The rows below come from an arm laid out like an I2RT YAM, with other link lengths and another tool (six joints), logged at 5 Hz.
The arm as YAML. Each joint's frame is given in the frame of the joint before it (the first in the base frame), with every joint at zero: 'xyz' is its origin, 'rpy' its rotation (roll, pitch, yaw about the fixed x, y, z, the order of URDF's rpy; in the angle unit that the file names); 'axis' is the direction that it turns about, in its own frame. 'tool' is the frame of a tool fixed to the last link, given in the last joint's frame.
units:
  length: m
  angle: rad
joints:
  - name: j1
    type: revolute
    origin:
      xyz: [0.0, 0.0, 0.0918]
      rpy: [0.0, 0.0, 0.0]
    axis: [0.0, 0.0, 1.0]
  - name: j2
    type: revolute
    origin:
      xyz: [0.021, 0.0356, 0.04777]
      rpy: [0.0, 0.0, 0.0]
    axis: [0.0, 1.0, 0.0]
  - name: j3
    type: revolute
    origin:
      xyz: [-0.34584, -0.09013, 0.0]
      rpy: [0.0, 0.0, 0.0]
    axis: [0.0, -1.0, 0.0]
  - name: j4
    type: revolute
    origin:
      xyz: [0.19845, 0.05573, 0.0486]
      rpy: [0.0, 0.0, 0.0]
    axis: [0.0, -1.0, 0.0]
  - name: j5
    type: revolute
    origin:
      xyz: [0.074, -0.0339, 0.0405]
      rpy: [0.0, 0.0, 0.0]
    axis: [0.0, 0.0, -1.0]
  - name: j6
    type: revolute
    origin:
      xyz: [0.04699, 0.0, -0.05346]
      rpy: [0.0, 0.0, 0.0]
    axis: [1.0, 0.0, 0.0]
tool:
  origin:
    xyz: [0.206, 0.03, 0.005]
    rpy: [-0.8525, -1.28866, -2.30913]
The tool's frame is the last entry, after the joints.
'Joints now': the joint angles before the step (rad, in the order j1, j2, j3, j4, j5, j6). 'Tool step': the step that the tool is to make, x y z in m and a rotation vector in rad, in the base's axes. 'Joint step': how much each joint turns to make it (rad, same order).
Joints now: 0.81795 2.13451 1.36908 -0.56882 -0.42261 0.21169
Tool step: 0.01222 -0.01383 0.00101 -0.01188 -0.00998 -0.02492
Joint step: -0.03528 -0.01090 -0.00457 -0.01394 0.01263 -0.01491
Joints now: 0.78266 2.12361 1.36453 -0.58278 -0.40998 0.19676
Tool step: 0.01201 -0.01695 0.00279 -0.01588 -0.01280 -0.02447
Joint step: -0.03862 -0.01724 -0.00384 -0.02291 0.01667 -0.01989
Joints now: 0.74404 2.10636 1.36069 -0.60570 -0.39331 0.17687
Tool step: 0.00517 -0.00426 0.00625 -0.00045 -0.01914 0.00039
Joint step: -0.01004 -0.01546 0.00857 -0.01553 0.01058 -0.01415
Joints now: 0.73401 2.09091 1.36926 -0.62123 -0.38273 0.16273
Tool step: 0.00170 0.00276 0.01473 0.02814 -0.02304 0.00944
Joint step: -0.00229 -0.02994 0.00620 -0.00428 -0.00817 -0.01086
